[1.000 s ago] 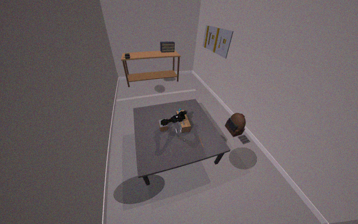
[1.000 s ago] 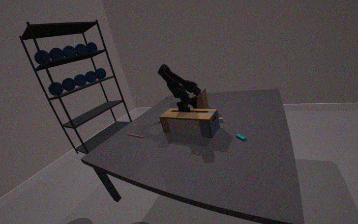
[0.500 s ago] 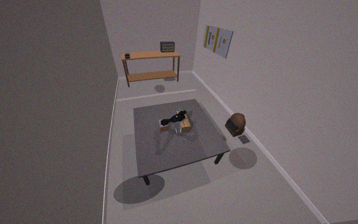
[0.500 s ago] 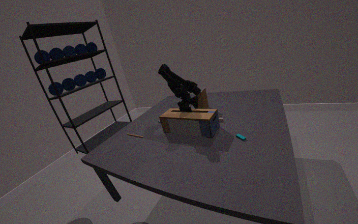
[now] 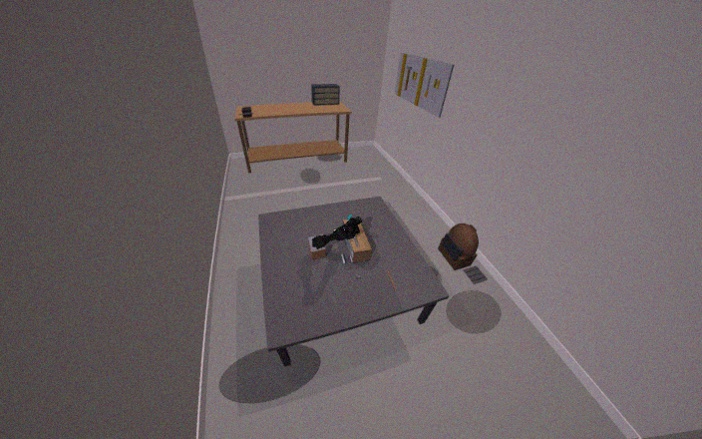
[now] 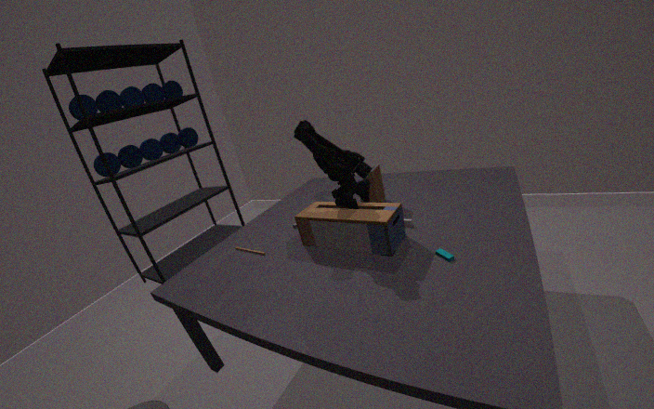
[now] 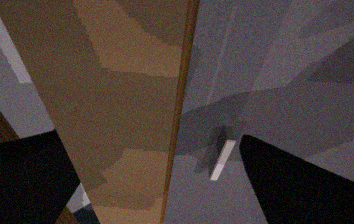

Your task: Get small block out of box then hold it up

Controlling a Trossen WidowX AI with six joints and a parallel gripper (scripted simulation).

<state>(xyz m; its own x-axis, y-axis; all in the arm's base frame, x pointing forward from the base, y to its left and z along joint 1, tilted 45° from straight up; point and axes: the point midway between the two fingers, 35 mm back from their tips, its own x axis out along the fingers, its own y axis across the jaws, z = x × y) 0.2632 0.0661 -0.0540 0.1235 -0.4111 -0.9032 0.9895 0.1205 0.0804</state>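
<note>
The wooden box lies 4 cm ahead of my gripper tip, 3 cm to the right of it and 3 cm below it. From my gripper tip the other things lie so: teal block 10 cm ahead, 33 cm to the left, 8 cm below; thin wooden stick 26 cm ahead, 44 cm to the right, 9 cm below.
</note>
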